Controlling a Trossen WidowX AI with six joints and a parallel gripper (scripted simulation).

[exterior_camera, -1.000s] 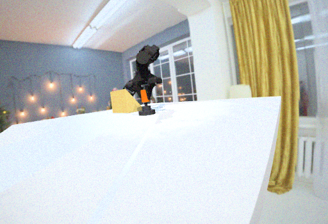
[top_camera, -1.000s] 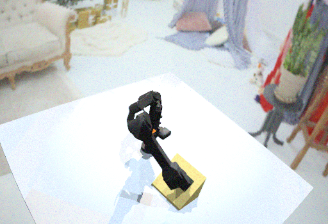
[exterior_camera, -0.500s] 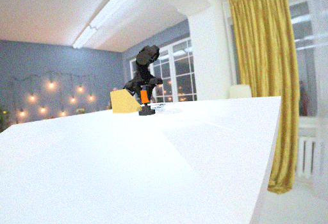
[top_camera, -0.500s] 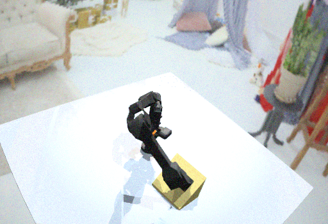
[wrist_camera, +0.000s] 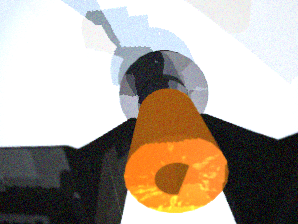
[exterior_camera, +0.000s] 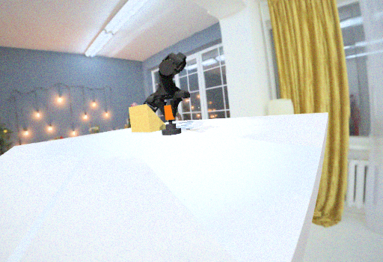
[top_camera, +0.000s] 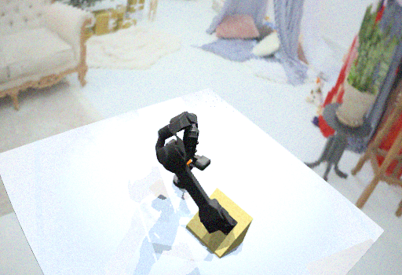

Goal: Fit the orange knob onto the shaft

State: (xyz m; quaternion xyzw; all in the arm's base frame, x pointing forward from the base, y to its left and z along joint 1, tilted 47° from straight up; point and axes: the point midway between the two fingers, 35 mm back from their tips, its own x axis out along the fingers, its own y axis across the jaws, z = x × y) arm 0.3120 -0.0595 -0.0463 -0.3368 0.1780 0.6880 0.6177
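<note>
My gripper tip is now 20 mm below the orange knob. From my gripper tip the other things lie so: pedestal (40 mm below).
</note>
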